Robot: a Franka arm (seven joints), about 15 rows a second.
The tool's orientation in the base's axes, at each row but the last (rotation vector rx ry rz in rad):
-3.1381 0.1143 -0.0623
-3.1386 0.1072 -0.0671
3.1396 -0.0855 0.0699
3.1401 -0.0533 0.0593
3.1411 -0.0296 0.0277
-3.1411 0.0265 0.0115
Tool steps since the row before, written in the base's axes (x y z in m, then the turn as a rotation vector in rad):
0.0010 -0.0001 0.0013 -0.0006 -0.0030 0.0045
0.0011 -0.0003 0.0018 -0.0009 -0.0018 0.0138
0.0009 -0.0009 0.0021 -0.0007 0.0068 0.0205
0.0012 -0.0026 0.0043 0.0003 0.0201 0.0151
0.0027 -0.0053 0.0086 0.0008 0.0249 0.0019
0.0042 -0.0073 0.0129 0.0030 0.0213 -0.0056
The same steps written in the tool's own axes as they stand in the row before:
0.0011 0.0000 -0.0013 -0.0002 0.0030 -0.0045
0.0012 0.0002 -0.0018 -0.0002 0.0018 -0.0138
0.0010 0.0008 -0.0021 -0.0002 -0.0068 -0.0205
0.0014 0.0026 -0.0042 0.0002 -0.0201 -0.0151
0.0030 0.0052 -0.0085 0.0004 -0.0249 -0.0019
0.0042 0.0072 -0.0129 0.0027 -0.0213 0.0056

